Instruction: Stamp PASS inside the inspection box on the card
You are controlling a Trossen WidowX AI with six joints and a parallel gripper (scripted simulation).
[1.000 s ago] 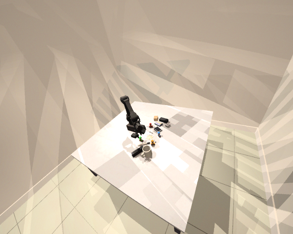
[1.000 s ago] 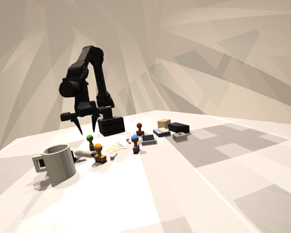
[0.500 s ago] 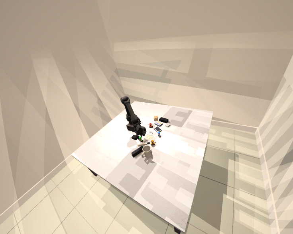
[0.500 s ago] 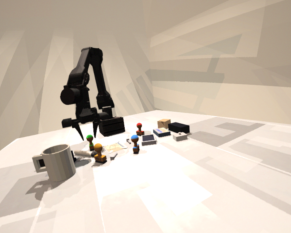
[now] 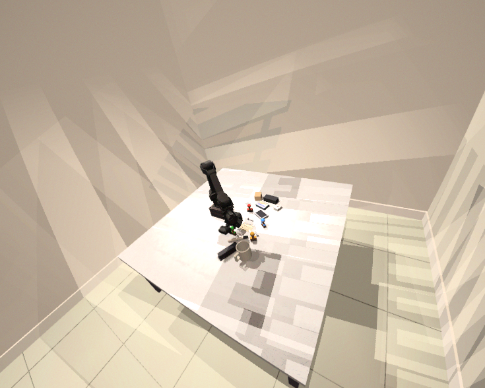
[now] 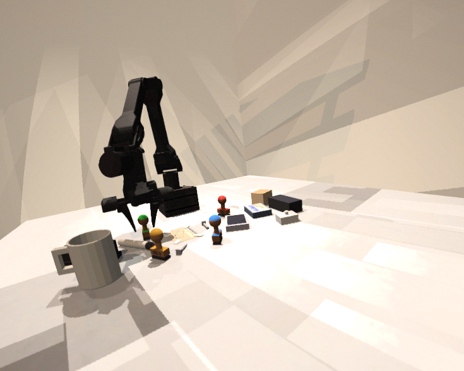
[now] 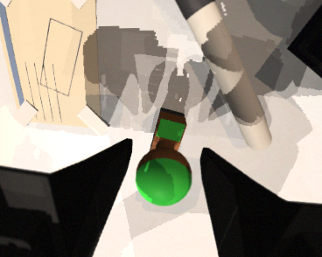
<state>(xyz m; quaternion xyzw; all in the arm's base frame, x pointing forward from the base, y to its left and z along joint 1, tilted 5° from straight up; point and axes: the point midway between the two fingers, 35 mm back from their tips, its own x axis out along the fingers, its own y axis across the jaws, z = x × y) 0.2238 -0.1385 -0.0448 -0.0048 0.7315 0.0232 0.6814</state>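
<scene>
Right now my gripper tip is 9 cm short of the ink pad, 23 cm to the right of it and 2 cm above it. Round my gripper tip: marker (7 cm ahead, 2 cm to the right, 1 cm below); green-knobbed stamp (right at my gripper tip); card (4 cm ahead, 9 cm to the left, 3 cm below).
</scene>
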